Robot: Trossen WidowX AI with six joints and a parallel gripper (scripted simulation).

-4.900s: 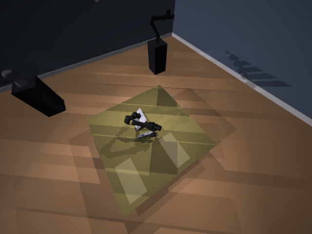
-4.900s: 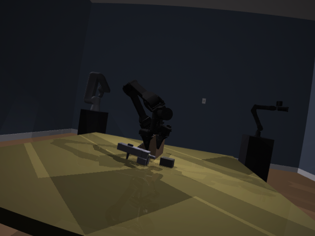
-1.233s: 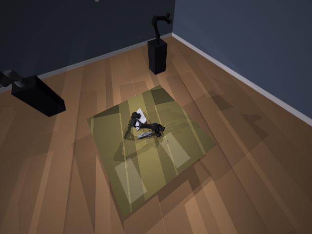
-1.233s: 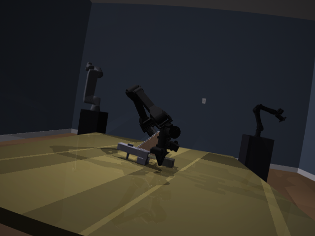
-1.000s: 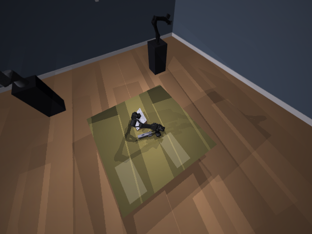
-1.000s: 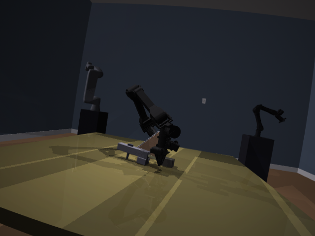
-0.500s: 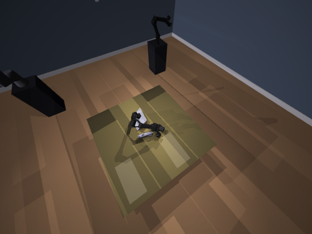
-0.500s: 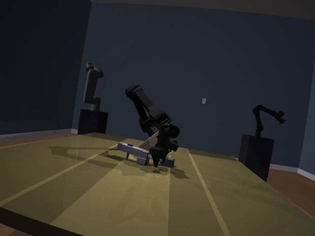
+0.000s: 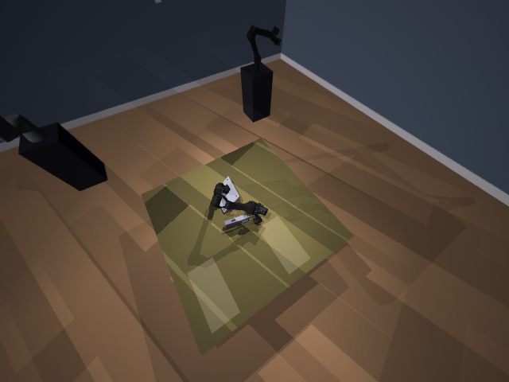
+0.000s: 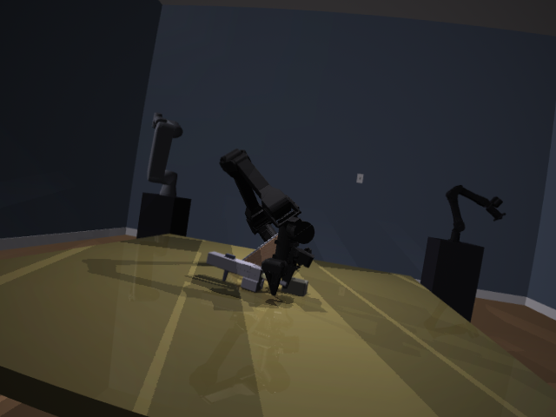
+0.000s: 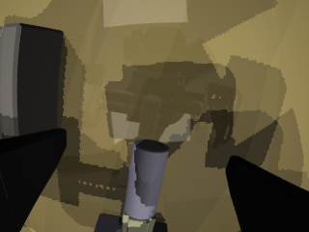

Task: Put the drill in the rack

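My gripper tip is 1 cm past the drill, 5 cm to the left of it and 3 cm below it. The rest, counted from my gripper tip: dark key 3 cm behind, 17 cm to the right, 4 cm above; then dark block 7 cm behind, 3 cm to the left, 1 cm above; then grey block-shaped holder 3 cm behind, 14 cm to the right, 3 cm above.
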